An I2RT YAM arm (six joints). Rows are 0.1 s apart.
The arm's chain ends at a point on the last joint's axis. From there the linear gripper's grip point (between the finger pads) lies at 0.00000 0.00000 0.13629 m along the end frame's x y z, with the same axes.
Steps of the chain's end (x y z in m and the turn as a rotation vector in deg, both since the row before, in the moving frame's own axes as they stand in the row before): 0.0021 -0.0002 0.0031 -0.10 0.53 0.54; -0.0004 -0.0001 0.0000 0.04 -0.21 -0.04; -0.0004 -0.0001 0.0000 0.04 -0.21 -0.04; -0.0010 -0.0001 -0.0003 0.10 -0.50 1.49; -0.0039 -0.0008 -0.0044 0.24 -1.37 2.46; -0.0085 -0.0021 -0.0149 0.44 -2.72 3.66; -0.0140 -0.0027 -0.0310 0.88 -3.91 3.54; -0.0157 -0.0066 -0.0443 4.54 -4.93 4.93; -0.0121 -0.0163 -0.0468 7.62 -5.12 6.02; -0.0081 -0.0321 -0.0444 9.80 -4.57 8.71
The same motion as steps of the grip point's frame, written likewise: 0.0034 0.0000 0.0031 -0.10 0.53 0.54; -0.0009 -0.0002 0.0000 0.04 -0.21 -0.04; -0.0009 -0.0002 0.0000 0.04 -0.21 -0.04; -0.0022 -0.0004 -0.0003 0.10 -0.50 1.49; -0.0071 -0.0014 -0.0044 0.24 -1.37 2.46; -0.0149 -0.0034 -0.0151 0.44 -2.72 3.66; -0.0232 -0.0051 -0.0313 0.88 -3.91 3.54; -0.0269 -0.0179 -0.0452 4.54 -4.93 4.93; -0.0233 -0.0350 -0.0485 7.62 -5.12 6.02; -0.0171 -0.0560 -0.0468 9.80 -4.57 8.71
